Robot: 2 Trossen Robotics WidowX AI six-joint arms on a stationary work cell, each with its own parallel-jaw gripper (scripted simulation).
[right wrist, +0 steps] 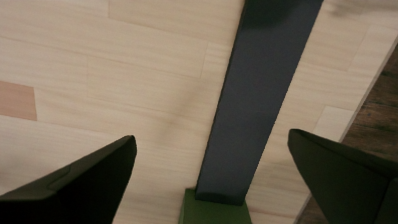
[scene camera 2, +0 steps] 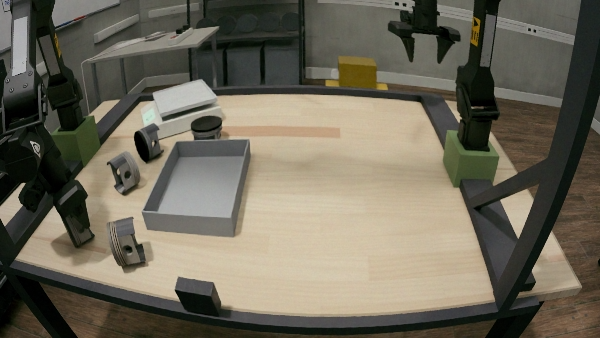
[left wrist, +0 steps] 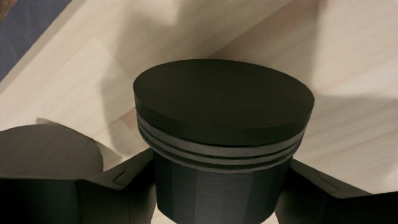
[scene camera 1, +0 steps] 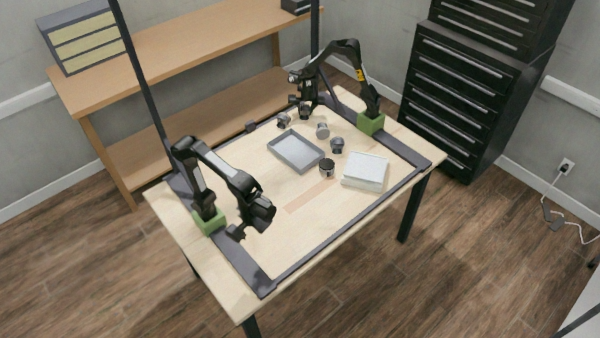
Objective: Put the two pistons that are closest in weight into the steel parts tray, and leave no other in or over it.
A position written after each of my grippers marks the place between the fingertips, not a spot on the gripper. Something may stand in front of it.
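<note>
My left gripper (scene camera 2: pixel 84 221) is visible, also at (left wrist: pixel 213 152), as is my right gripper (scene camera 2: pixel 425 62). A steel parts tray (scene camera 2: pixel 199 178) appears again at (scene camera 1: pixel 300 154); the tray is out of frame in the right wrist view, and it is out of frame in the left wrist view. A white scale (scene camera 2: pixel 179 122) is likewise visible at (scene camera 1: pixel 345 180). I also see a green arm base (scene camera 2: pixel 74 145) and a dark frame rail (right wrist: pixel 267 49).
</note>
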